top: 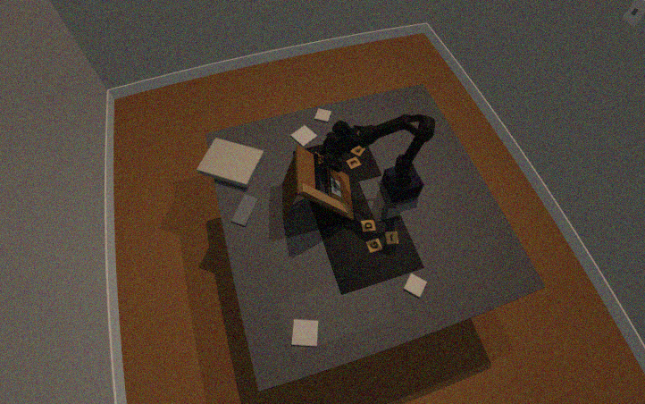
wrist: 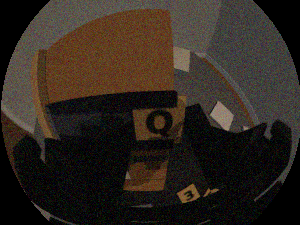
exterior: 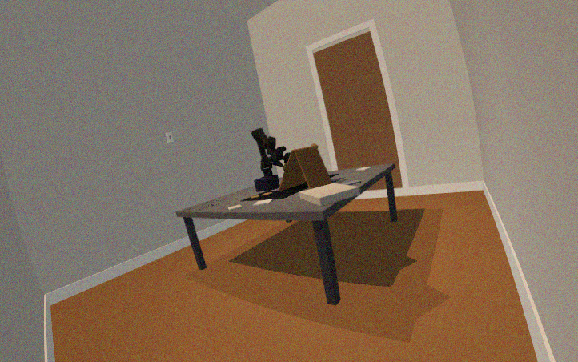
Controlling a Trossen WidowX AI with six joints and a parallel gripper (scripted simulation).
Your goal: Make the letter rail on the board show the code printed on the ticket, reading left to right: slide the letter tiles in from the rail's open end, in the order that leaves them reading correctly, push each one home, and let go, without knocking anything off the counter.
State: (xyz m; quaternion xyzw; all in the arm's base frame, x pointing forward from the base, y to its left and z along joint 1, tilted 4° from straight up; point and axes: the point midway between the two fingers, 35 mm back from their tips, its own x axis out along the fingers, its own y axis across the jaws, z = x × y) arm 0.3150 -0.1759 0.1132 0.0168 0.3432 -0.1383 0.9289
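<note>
My gripper tip is now 110 mm to the right of the white ticket, 80 mm above it and 30 mm past it. Also, from my gripper tip: black mat (180 mm to the left, 170 mm below, 140 mm behind); grey slab (390 mm ahead, 170 mm below, 40 mm to the left); letter tile (240 mm behind, 170 mm below, 100 mm to the right).
</note>
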